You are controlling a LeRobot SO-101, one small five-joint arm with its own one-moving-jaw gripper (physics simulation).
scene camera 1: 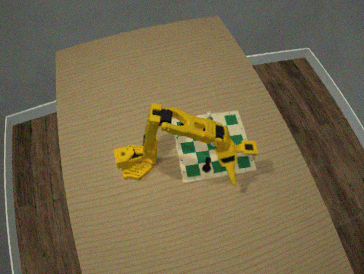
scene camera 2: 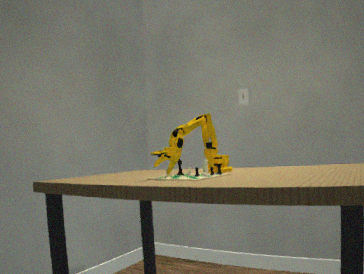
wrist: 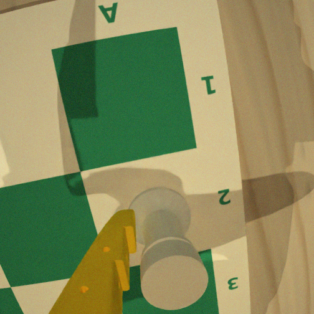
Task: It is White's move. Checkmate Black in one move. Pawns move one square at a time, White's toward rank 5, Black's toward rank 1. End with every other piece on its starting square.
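Pixels of known places: hand at its tool point: (scene camera 1: 233,160) (scene camera 2: 167,173); arm's base at its link origin: (scene camera 1: 141,161).
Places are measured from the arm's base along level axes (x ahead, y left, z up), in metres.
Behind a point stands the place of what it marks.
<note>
A pale piece (wrist: 173,280) with a flat round top stands upright on square A2 of the green-and-white board (wrist: 215,127) (scene camera 1: 192,177) @[x 0.126, y -0.093, z 0.006 m] in the wrist view. My gripper (scene camera 1: 231,171) (scene camera 2: 162,168) @[x 0.252, y -0.084, z 0.020 m] (wrist: 134,214) is wide open. One notched jaw shows in the wrist view, just left of the piece; the moving jaw is out of that picture. In scene camera 1 the arm hides the piece. A tall black piece (scene camera 2: 180,167) @[x 0.177, y -0.074, z 0.035 m], a small black piece (scene camera 2: 197,171) @[x 0.229, y 0.030, z 0.023 m] and a tall white piece (scene camera 2: 205,166) @[x 0.233, y 0.066, z 0.040 m] stand on the board.
A black piece (scene camera 1: 207,165) @[x 0.172, y -0.083, z 0.034 m] stands near the board's front edge. A white piece (scene camera 1: 209,115) @[x 0.227, y 0.060, z 0.058 m] shows near the far edge, partly behind the arm. More black pieces (scene camera 2: 212,170) @[x 0.197, y 0.074, z 0.023 m] (scene camera 2: 219,169) @[x 0.157, y 0.084, z 0.023 m] stand near the arm's base. The board lies on the wooden table (scene camera 1: 150,220) @[x -0.022, y -0.183, z 0.000 m].
</note>
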